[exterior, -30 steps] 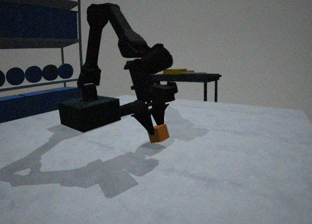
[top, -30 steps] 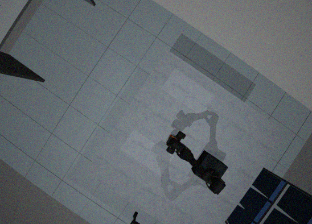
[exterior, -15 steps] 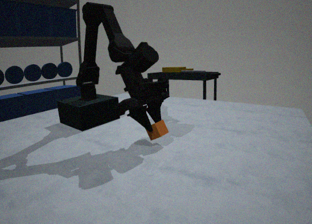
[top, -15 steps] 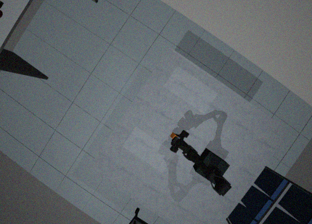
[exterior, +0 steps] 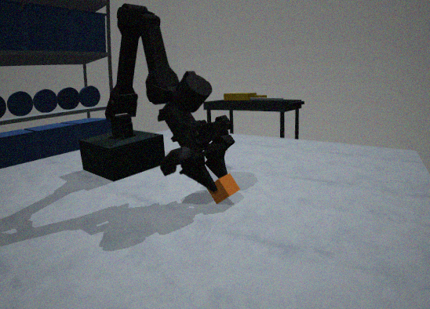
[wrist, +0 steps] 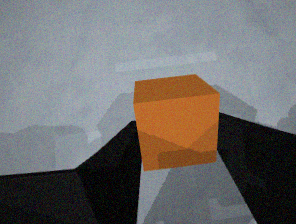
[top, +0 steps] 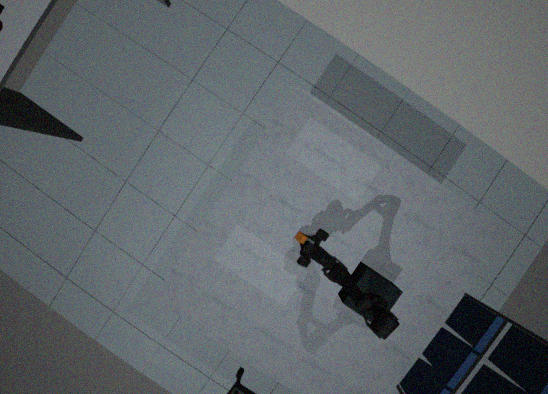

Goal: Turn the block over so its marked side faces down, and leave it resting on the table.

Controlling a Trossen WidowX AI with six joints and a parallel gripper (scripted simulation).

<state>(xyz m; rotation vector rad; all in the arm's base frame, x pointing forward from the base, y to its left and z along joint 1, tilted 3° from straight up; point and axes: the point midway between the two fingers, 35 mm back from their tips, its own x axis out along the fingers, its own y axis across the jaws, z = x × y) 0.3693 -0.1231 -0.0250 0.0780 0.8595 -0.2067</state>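
The block lies 1 cm below my gripper tip.
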